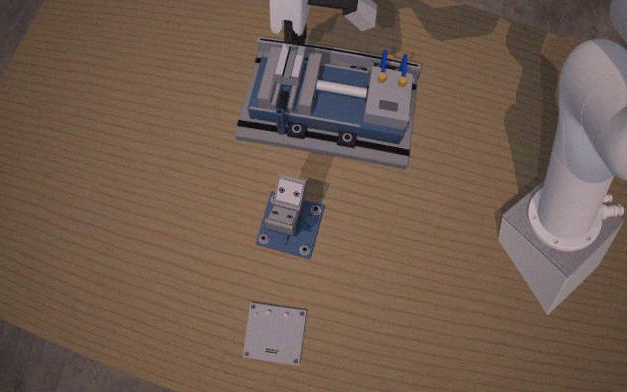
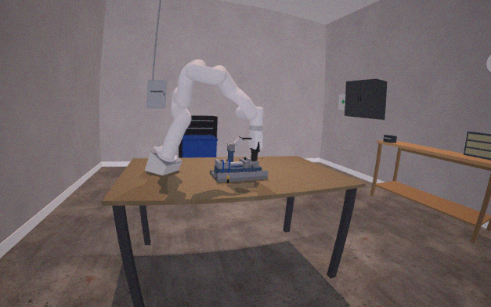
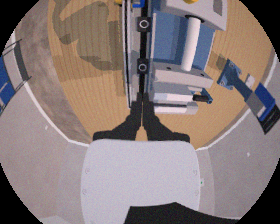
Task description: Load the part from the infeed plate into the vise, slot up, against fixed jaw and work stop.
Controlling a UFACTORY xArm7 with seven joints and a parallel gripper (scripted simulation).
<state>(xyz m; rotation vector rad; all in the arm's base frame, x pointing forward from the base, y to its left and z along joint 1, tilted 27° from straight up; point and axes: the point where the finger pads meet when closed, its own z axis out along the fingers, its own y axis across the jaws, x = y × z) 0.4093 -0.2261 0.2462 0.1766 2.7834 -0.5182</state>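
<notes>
Now: hand 5 cm to the right of the part, 2 cm above it and 1 cm short of it. Round my hand: fixed jaw 6 cm to the left, 5 cm below, 4 cm ahead; then work stop 11 cm to the left, 3 cm below, 2 cm ahead; then moving jaw 7 cm to the left, 5 cm below, 2 cm behind.
</notes>
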